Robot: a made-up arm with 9 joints. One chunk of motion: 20 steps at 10 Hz.
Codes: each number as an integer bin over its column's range. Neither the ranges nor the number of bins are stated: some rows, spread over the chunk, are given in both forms.
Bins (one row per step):
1: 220 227 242 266 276 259 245 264 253
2: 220 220 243 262 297 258 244 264 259
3: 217 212 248 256 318 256 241 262 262
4: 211 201 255 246 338 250 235 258 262
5: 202 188 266 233 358 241 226 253 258
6: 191 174 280 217 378 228 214 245 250
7: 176 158 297 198 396 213 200 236 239
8: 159 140 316 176 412 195 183 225 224
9: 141 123 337 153 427 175 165 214 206
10: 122 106 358 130 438 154 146 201 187
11: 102 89 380 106 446 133 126 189 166
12: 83 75 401 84 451 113 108 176 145
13: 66 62 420 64 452 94 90 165 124
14: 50 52 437 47 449 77 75 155 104
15: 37 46 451 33 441 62 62 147 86
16: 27 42 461 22 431 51 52 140 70
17: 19 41 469 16 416 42 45 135 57
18: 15 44 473 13 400 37 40 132 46
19: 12 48 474 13 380 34 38 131 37
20: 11 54 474 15 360 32 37 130 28
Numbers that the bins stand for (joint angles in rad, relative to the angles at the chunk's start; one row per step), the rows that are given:
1: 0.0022 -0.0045 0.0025 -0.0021 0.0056 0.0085 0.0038 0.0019 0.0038
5: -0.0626 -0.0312 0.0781 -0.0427 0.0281 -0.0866 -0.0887 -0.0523 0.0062
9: -0.2823 -0.0758 0.3018 -0.1414 0.0470 -0.4353 -0.3860 -0.2447 -0.0192
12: -0.4911 -0.1086 0.5034 -0.2264 0.0536 -0.7629 -0.6637 -0.4321 -0.0491
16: -0.6928 -0.1312 0.6925 -0.3029 0.0481 -1.0905 -0.9366 -0.6096 -0.0858
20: -0.7504 -0.1230 0.7334 -0.3115 0.0286 -1.1909 -1.0097 -0.6589 -0.1063
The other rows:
2: 0.0022 -0.0093 0.0056 -0.0070 0.0114 0.0032 -0.0010 0.0019 0.0067
3: -0.0086 -0.0148 0.0214 -0.0144 0.0171 -0.0074 -0.0157 -0.0079 0.0082
4: -0.0302 -0.0223 0.0434 -0.0267 0.0226 -0.0391 -0.0449 -0.0277 0.0082
6: -0.1023 -0.0408 0.1222 -0.0625 0.0336 -0.1553 -0.1472 -0.0918 0.0023
7: -0.1563 -0.0518 0.1758 -0.0859 0.0385 -0.2346 -0.2154 -0.1362 -0.0031
8: -0.2175 -0.0641 0.2356 -0.1130 0.0429 -0.3297 -0.2983 -0.1904 -0.0104
10: -0.3507 -0.0874 0.3679 -0.1697 0.0500 -0.5463 -0.4786 -0.3088 -0.0285
11: -0.4227 -0.0990 0.4373 -0.1993 0.0522 -0.6573 -0.5760 -0.3679 -0.0388
13: -0.5523 -0.1175 0.5633 -0.2511 0.0538 -0.8633 -0.7514 -0.4863 -0.0593
14: -0.6100 -0.1244 0.6168 -0.2721 0.0530 -0.9532 -0.8245 -0.5356 -0.0691
15: -0.6568 -0.1285 0.6610 -0.2893 0.0508 -1.0324 -0.8879 -0.5751 -0.0779
17: -0.7216 -0.1319 0.7177 -0.3103 0.0440 -1.1381 -0.9707 -0.6342 -0.0921
18: -0.7360 -0.1299 0.7303 -0.3140 0.0396 -1.1645 -0.9951 -0.6490 -0.0975
19: -0.7468 -0.1271 0.7334 -0.3140 0.0341 -1.1804 -1.0048 -0.6540 -0.1019

